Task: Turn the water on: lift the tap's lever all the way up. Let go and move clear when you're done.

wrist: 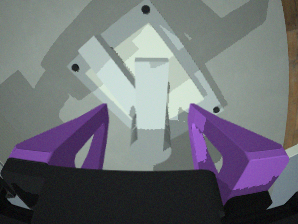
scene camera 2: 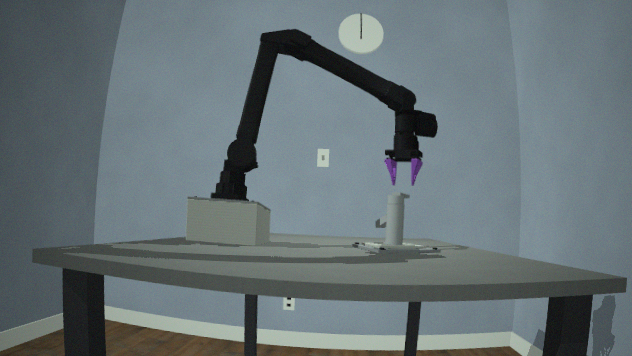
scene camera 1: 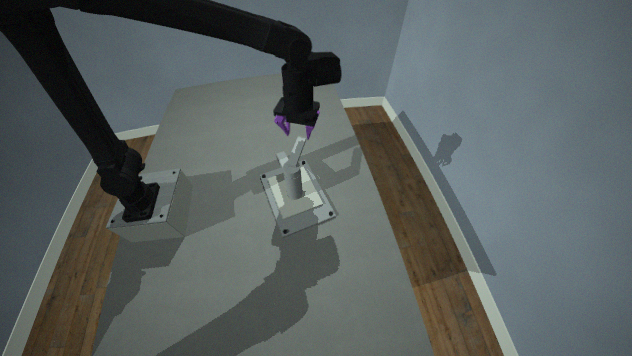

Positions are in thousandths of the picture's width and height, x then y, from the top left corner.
Labels:
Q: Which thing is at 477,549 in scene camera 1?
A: A tap.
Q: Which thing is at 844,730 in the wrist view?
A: The gripper.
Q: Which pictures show the gripper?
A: The wrist view, scene camera 2 and scene camera 1: all of them.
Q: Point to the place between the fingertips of the gripper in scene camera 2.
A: At 638,521

